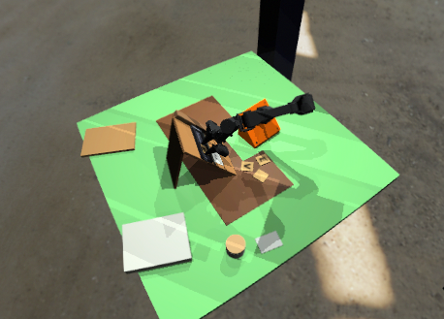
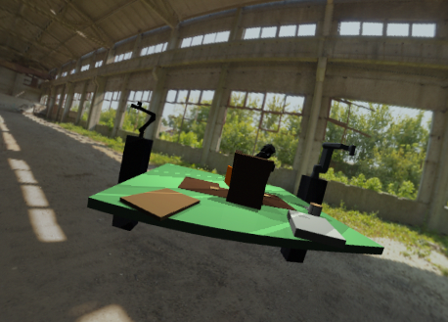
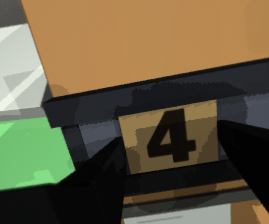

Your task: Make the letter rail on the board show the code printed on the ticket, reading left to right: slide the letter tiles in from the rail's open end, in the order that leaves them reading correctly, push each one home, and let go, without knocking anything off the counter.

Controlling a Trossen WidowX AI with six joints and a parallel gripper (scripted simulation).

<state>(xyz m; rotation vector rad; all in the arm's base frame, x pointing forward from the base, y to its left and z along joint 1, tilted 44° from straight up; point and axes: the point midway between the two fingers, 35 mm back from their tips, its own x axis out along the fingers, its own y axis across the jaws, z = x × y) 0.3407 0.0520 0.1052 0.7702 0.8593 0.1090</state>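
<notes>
My gripper tip is 50 mm past the white ticket, 10 mm to the right of it and 80 mm above it. The rest, counted from my gripper tip: brown mat 150 mm behind, 90 mm to the right, 180 mm below; then white slab 360 mm ahead, 220 mm to the left, 160 mm below; then short tan cylinder 80 mm ahead, 410 mm to the left, 150 mm below.
</notes>
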